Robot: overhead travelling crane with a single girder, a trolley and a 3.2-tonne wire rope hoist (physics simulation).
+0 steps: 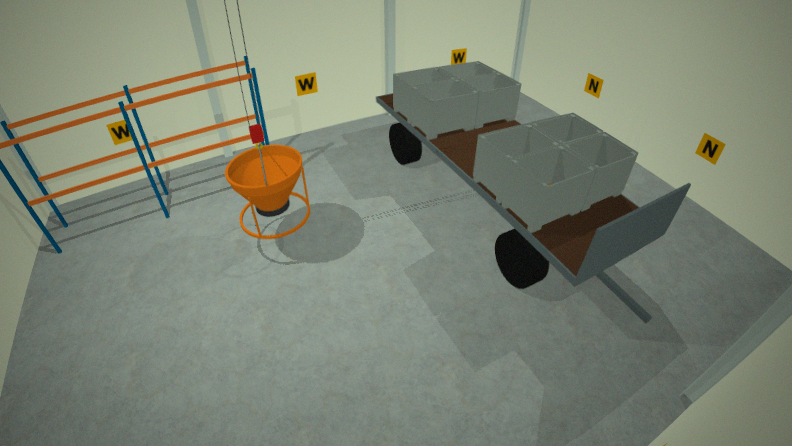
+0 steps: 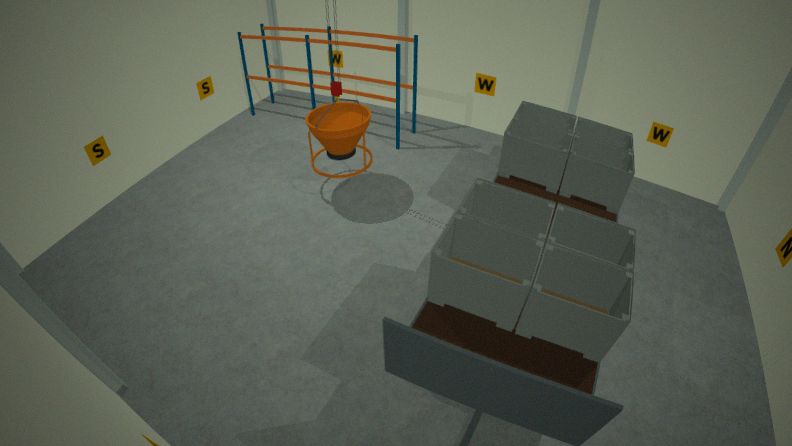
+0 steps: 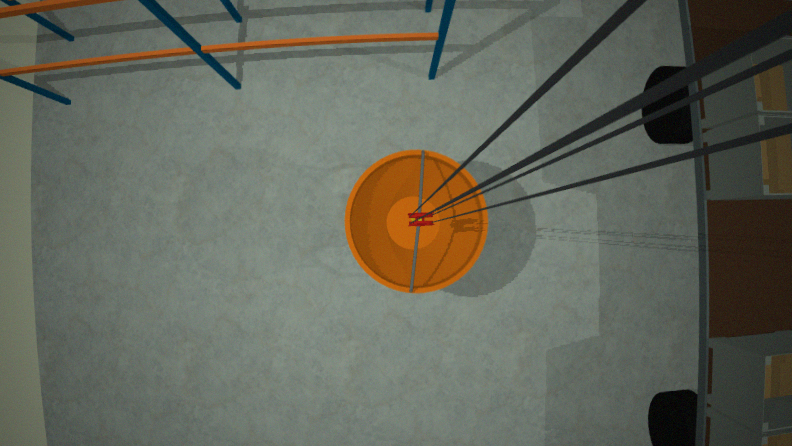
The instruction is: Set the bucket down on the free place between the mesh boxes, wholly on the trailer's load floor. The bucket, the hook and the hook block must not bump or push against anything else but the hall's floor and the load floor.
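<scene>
The orange bucket [image 1: 271,196] [image 2: 339,132] [image 3: 371,221] hangs upright from my hook [image 1: 258,145] [image 2: 336,99] by its grey bail, below the red hook block [image 1: 256,133] [image 2: 335,88] [image 3: 421,223]. Its foot ring is above the hall floor, with its shadow set off to the side. The ropes run up from the block. The trailer's brown load floor [image 1: 457,149] [image 2: 554,197] [image 3: 748,265] shows between two groups of grey mesh boxes, one group [image 1: 451,108] [image 2: 529,157] [image 3: 731,166] at the rear and one [image 1: 515,182] [image 2: 476,277] [image 3: 737,376] nearer the headboard. The bucket is beside the trailer, apart from it.
A blue and orange rack [image 1: 144,160] [image 2: 397,94] [image 3: 332,41] stands near the bucket, along the W wall. The trailer has a grey headboard [image 1: 637,232] [image 2: 487,382], a drawbar [image 1: 626,299] and black wheels, one of them [image 1: 520,259] near the headboard.
</scene>
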